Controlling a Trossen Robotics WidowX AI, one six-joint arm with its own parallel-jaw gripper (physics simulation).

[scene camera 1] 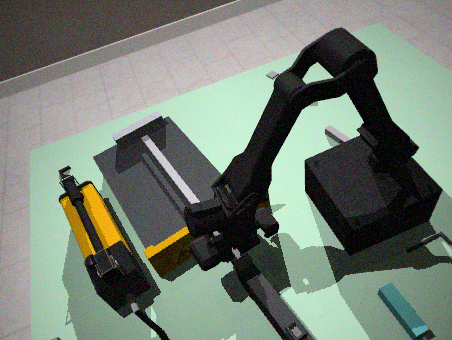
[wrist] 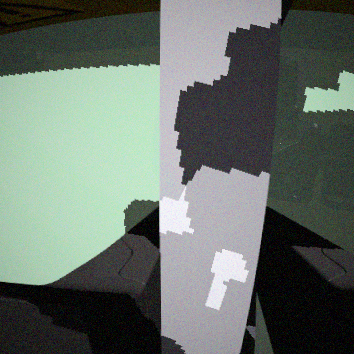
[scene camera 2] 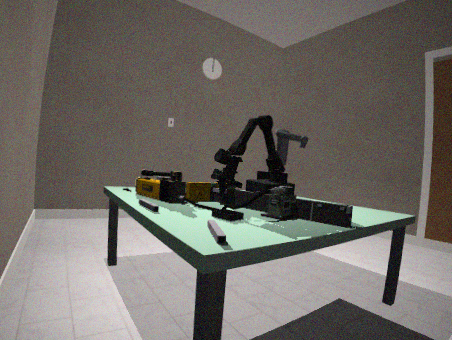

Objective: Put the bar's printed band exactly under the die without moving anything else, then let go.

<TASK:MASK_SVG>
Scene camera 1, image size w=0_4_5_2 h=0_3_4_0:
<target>my gripper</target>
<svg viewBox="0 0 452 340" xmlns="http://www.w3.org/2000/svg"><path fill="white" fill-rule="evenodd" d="M278 221L266 208L261 207L256 210L254 221L250 226L235 228L227 223L226 228L218 230L218 233L222 233L221 235L219 234L211 239L204 235L190 242L189 251L203 271L208 271L217 266L221 261L230 262L235 257L232 248L234 250L238 249L241 254L244 254L260 244L261 241L257 236L257 229L261 228L266 238L277 234L279 230Z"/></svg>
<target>long grey bar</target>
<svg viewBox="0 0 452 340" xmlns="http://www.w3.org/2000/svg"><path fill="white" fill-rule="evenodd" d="M293 324L289 329L297 338L302 332L296 324ZM232 248L232 252L235 255L232 259L234 262L243 255L238 249L234 250ZM143 136L141 139L189 204L200 202L149 136Z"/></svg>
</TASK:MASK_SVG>
